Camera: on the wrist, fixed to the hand. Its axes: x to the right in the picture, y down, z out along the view.
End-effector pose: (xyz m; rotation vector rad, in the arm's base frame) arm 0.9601 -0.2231 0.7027 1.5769 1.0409 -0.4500
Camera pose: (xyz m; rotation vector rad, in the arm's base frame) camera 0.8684 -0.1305 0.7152 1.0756 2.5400 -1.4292
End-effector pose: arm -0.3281 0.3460 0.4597 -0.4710 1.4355 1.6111
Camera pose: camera -0.2945 0.2288 0.4120 -1.2320 1.1851 -0.0374
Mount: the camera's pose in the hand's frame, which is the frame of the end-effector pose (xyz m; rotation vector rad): -0.0236 -0.0642 -0.1116 0.5158 0.4728 -1.4549
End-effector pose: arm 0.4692 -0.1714 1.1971 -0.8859 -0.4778 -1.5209
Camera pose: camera 0.3779 -0.2285 1.1227 0.4368 -1.2108 -2.5850
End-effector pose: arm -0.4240 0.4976 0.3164 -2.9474 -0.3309 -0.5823
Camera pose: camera -0.5008 0.5377 0.4145 -1.5612 -2.1128 -1.0048
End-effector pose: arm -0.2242 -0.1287 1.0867 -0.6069 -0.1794 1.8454
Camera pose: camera -0.1101 -0.1462 1.0249 -0.3326 0.1596 0.2817
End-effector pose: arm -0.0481 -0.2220 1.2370 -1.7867 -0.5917 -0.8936
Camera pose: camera -0.1433 -0.3016 1.2787 -0.4119 -1.6476 -1.7900
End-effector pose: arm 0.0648 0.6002 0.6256 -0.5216 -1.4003 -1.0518
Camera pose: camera 0.0748 0.4834 0.5674 1.2598 -1.4359 -1.6422
